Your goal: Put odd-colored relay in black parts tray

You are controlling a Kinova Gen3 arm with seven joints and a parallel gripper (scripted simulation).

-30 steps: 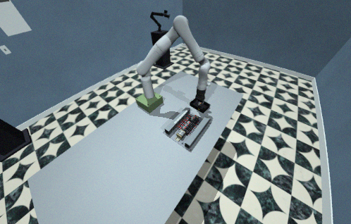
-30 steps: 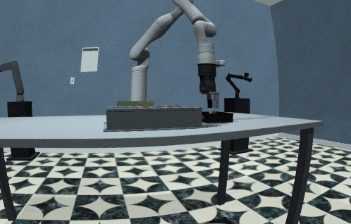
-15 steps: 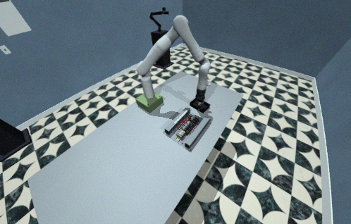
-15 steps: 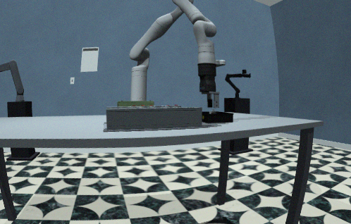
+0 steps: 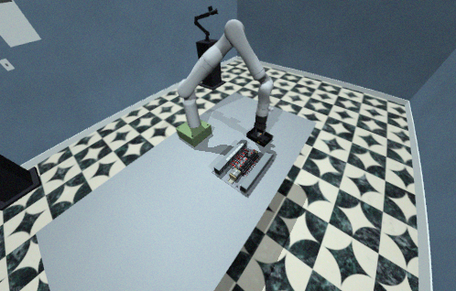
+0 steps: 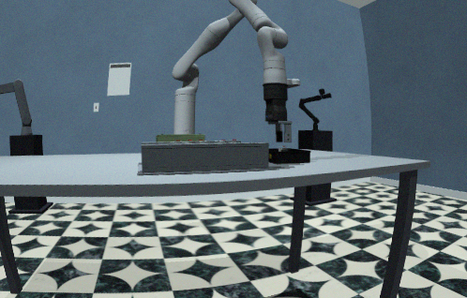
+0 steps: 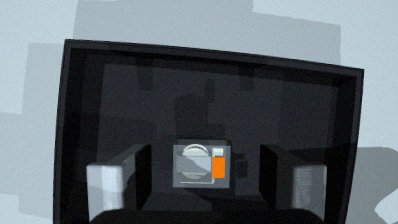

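Right now my hand is 50 mm above the K54 relay. Also, from my hand: black parts tray 60 mm below; K52 relay 180 mm to the right, 40 mm ahead, 30 mm below; K53 relay 210 mm to the right, 40 mm ahead, 30 mm below.
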